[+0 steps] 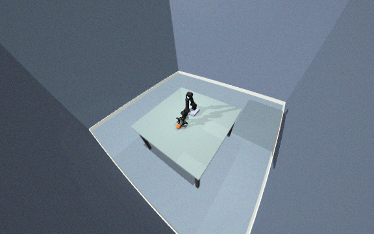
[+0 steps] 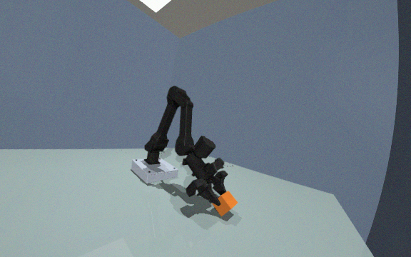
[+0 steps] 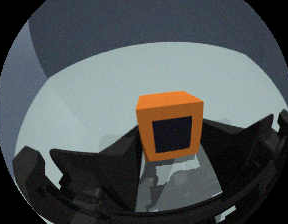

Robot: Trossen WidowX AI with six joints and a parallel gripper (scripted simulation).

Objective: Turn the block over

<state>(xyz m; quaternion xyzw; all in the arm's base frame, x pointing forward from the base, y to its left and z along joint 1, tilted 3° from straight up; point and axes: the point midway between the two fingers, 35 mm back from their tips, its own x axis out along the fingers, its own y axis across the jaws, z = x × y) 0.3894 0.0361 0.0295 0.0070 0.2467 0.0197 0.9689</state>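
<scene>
My gripper tip is 1 cm below the orange block and 1 cm past it.
</scene>
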